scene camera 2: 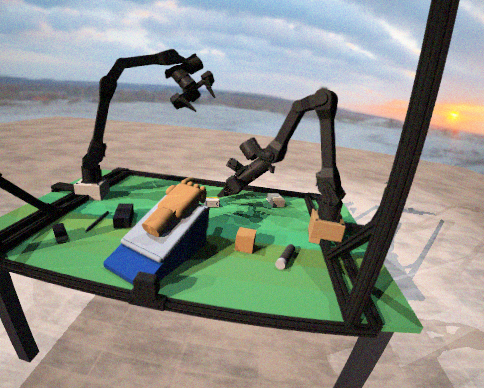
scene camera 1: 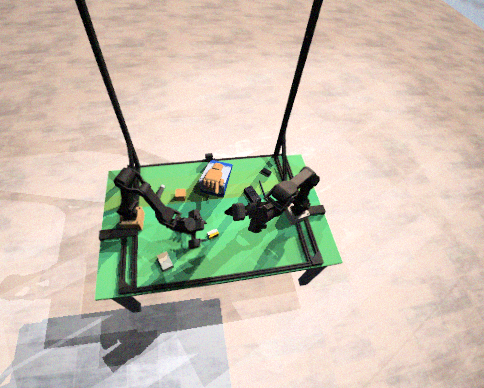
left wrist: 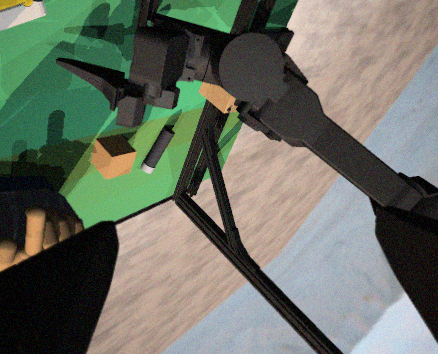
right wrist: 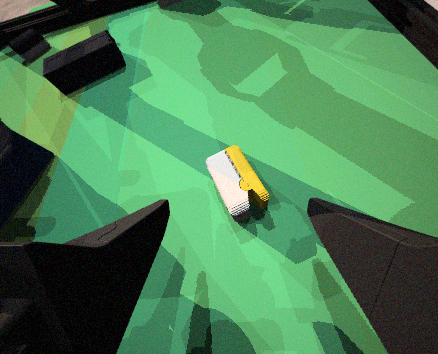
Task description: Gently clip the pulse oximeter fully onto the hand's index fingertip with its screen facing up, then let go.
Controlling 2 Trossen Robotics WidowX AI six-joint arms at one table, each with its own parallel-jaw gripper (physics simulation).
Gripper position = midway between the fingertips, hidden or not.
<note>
My left gripper (scene camera 2: pixel 205 104) is open, holding nothing. A tan cube (left wrist: pixel 113 156) rests on the table. Further things: my right gripper (scene camera 2: pixel 220 194), a pulse oximeter (right wrist: pixel 235 179), a blue and grey hand rest (right wrist: pixel 30 158) and an index finger (left wrist: pixel 35 227).
My left gripper also shows in the left wrist view (left wrist: pixel 247 227). My right gripper also shows in the left wrist view (left wrist: pixel 58 17) and in the right wrist view (right wrist: pixel 238 205). The blue and grey hand rest is seen too in the left wrist view (left wrist: pixel 29 190). The right wrist view misses the tan cube: it is out of frame.
</note>
